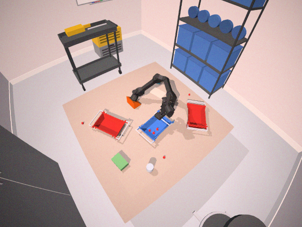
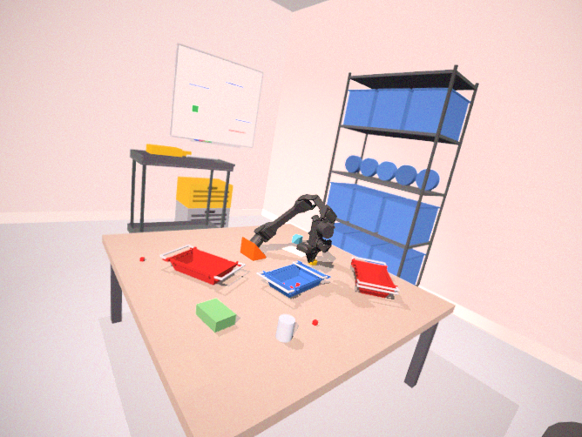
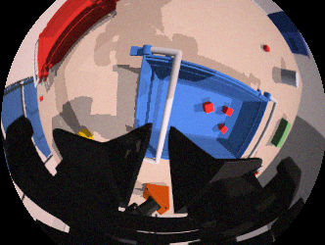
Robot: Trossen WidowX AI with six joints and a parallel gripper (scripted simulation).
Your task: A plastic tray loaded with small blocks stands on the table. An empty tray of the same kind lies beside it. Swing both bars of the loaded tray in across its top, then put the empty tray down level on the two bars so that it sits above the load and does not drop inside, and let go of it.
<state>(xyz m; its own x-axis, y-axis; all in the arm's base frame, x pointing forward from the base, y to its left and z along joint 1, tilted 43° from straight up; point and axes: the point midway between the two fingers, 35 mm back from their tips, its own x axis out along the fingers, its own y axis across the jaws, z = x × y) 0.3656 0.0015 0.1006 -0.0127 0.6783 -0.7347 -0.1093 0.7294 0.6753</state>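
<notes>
The red tray is 410 mm to the right of my gripper tip, 260 mm behind it and 60 mm below it. Round my gripper tip: cream pad: 310 mm behind, 220 mm to the left, 100 mm below; then yellow puck: 190 mm to the left, 150 mm behind, 90 mm below; then green block: 520 mm to the right, 80 mm below, 70 mm ahead.
</notes>
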